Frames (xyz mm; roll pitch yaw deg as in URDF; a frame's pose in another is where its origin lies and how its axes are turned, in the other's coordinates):
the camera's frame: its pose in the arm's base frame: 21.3 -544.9 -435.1 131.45 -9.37 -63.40
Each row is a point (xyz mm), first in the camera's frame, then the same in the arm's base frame.
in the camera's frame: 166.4 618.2 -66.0
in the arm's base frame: -263.8 -779.0 92.3
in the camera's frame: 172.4 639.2 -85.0
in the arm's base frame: -262.9 -780.0 121.2
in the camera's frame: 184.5 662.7 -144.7
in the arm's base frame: -235.7 -769.3 179.5
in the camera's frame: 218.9 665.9 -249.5
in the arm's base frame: -157.4 -755.0 256.0
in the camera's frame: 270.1 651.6 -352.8
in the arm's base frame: -61.2 -752.8 321.2
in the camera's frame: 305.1 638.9 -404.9
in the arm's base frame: -5.2 -758.8 351.5
